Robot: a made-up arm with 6 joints.
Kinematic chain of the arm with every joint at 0, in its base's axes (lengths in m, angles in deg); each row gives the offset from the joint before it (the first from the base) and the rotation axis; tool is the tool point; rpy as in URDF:
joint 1: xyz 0 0 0.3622 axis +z
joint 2: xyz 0 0 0 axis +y
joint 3: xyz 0.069 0 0.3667 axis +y
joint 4: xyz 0.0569 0 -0.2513 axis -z
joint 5: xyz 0 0 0 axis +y
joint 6: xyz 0.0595 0 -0.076 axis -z
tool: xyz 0 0 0 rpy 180 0 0
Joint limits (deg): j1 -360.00..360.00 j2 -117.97..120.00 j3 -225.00..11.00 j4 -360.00..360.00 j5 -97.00..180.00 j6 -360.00..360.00
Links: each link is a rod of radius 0.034 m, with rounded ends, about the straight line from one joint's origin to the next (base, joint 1, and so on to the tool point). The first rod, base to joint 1, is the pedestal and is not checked.
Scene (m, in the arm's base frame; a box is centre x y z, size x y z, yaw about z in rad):
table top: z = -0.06
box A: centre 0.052 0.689 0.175 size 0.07 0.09 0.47 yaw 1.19
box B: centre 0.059 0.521 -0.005 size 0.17 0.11 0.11 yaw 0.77
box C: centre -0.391 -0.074 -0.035 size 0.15 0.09 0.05 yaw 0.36
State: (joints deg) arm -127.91 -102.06 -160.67 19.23 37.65 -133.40
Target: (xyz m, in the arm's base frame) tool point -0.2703 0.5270 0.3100
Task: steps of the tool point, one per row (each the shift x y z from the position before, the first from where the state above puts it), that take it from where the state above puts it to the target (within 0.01 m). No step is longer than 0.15 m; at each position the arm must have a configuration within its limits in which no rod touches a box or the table.
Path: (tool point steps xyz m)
1: 0.0063 -0.0134 0.0858
2: -0.0009 -0.0258 0.0820
3: -0.0083 -0.0372 0.0756
4: -0.0159 -0.0468 0.0664
5: -0.0231 -0.0548 0.0553
6: -0.0299 -0.0605 0.0424
7: -0.0358 -0.0640 0.0284
8: -0.0338 0.1066 -0.0438
9: -0.0641 0.0953 -0.0547
10: -0.0896 0.0739 -0.0645
11: -0.1066 0.0445 -0.0720
12: -0.1130 0.0109 -0.0767
13: -0.1080 -0.0225 -0.0780
14: -0.0931 -0.0516 -0.0762

